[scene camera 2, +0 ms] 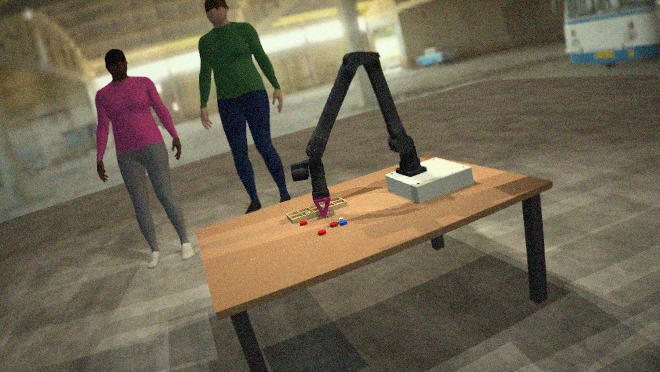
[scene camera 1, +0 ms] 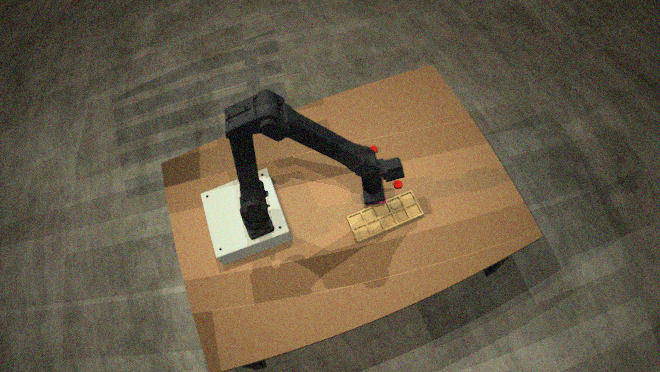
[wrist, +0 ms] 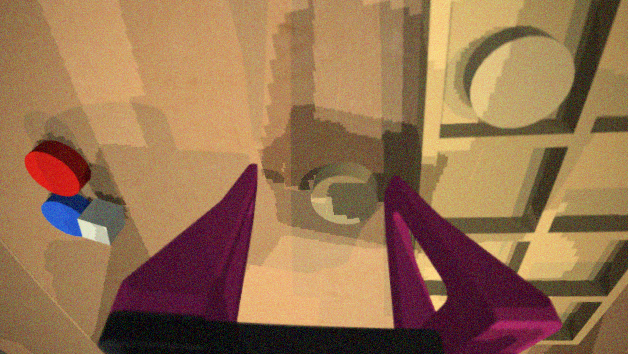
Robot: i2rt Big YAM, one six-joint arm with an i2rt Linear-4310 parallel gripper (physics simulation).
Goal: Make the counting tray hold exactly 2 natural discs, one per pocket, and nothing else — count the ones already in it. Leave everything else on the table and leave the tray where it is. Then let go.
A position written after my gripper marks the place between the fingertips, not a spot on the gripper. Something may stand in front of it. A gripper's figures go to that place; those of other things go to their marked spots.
My gripper (wrist: pixel 324 180): 14 cm from the lens. A counting tray (wrist: pixel 539 198): 15 cm from the lens. A blue disc (wrist: pixel 62 212) is 23 cm from the lens. A cube (wrist: pixel 101 221): 20 cm from the lens. The marked spots on the counting tray and the blue disc are 23 cm apart.
